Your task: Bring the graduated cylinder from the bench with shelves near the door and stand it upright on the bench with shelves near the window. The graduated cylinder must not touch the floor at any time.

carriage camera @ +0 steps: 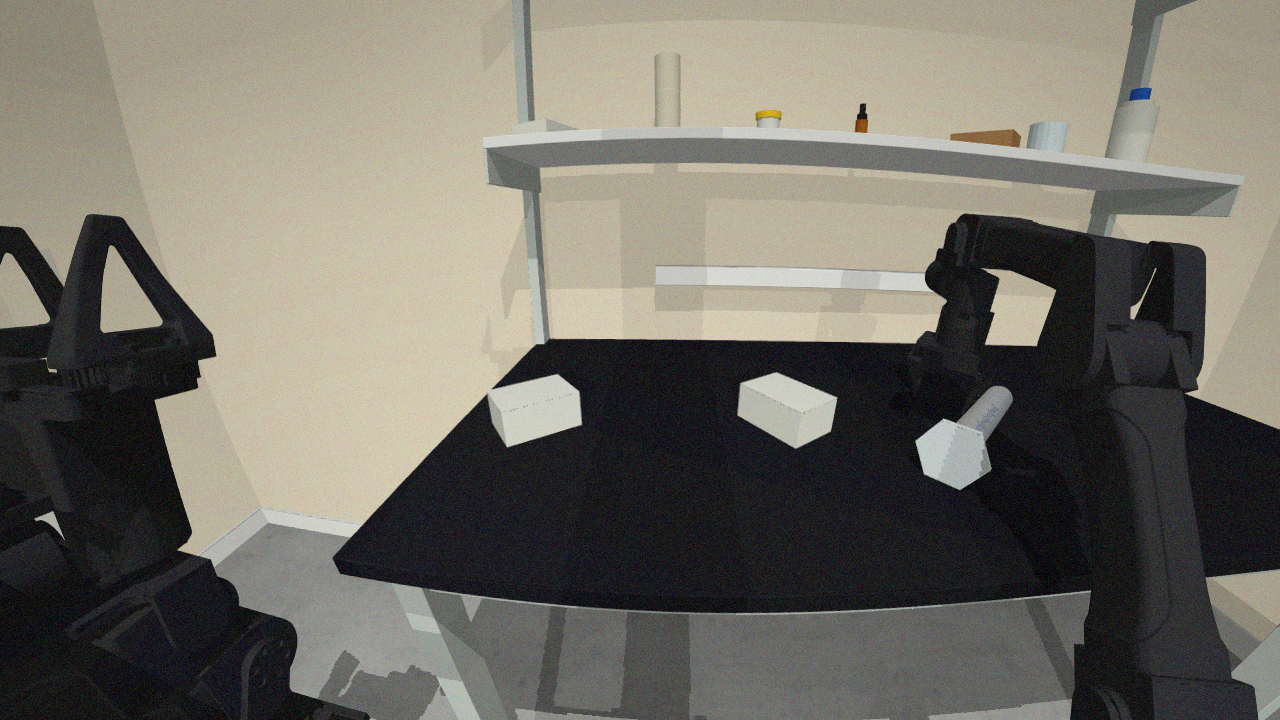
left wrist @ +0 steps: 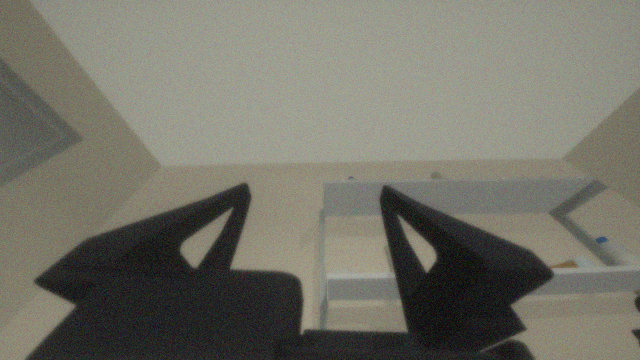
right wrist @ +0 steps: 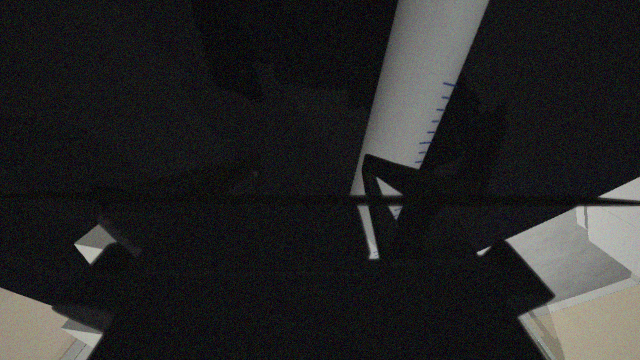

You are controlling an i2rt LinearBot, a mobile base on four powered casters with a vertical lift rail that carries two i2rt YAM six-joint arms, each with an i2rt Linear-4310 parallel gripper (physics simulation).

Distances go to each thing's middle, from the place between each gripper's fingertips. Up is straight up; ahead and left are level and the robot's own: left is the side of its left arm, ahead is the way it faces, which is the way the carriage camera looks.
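With the graduated cylinder (carriage camera: 953,453), my left gripper is 80 cm to the left of it, 36 cm short of it and 29 cm above it.
My right hand is 40 mm past the graduated cylinder, 50 mm to the left of it, and 10 mm above it.
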